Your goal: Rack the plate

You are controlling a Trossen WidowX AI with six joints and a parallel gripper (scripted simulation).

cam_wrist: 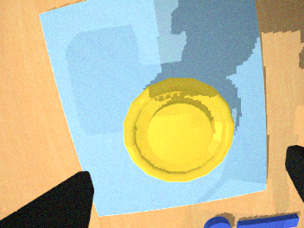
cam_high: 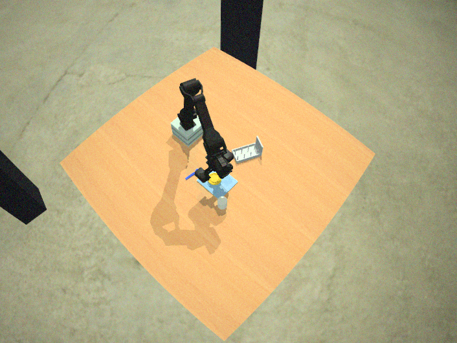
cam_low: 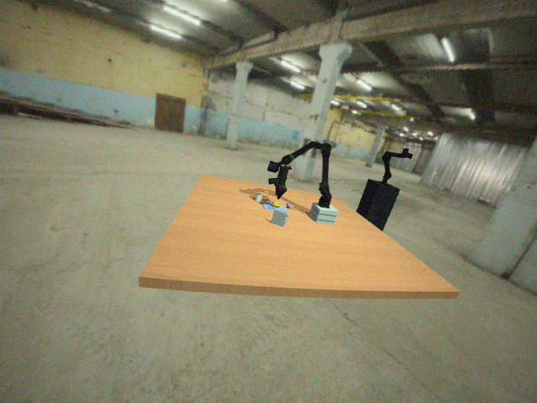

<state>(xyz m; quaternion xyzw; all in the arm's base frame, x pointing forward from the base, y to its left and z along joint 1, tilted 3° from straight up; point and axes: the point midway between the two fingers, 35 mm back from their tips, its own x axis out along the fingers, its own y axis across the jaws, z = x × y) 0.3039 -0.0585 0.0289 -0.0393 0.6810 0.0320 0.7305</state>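
Right now my gripper tip is 50 mm above the yellow plate. The rest, counted from my gripper tip: grey dish rack 220 mm to the left, 40 mm below, 30 mm behind; then blue spoon 100 mm behind, 60 mm to the right, 60 mm below; then white cup 120 mm ahead, 50 mm to the right, 40 mm below.
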